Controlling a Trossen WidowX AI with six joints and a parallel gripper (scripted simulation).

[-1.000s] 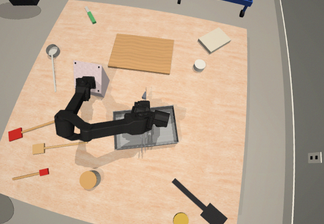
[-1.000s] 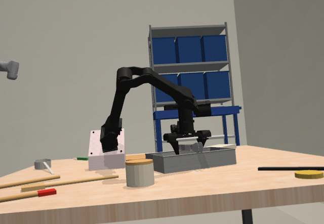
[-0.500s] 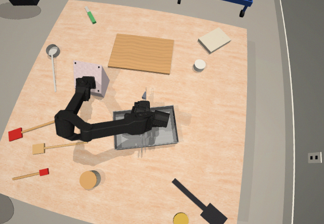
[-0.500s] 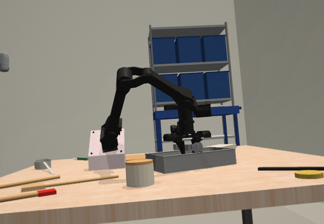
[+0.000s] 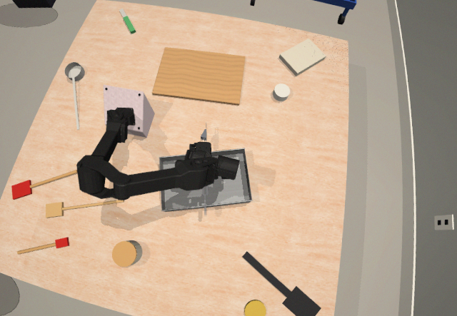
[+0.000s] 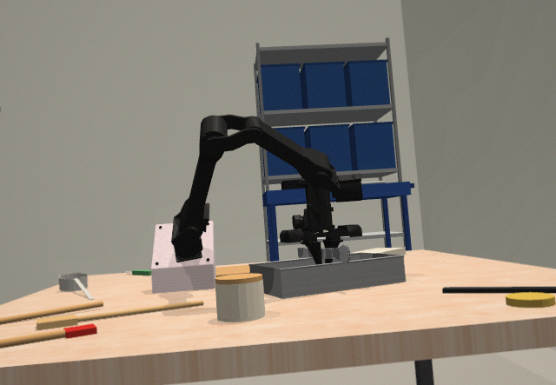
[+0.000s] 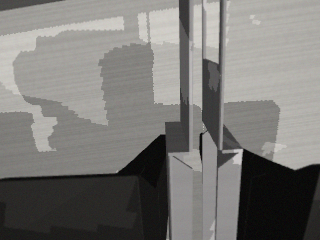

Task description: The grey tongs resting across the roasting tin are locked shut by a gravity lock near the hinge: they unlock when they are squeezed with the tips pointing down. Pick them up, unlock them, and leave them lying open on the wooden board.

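My gripper tip is now 20 mm to the left of the grey roasting tin. The rest, counted from my gripper tip: yellow lock piece (10 mm behind, 80 mm to the left, 40 mm above); cork-lidded jar (230 mm behind, 290 mm to the right); wooden board (80 mm behind, 430 mm to the left, 20 mm below).
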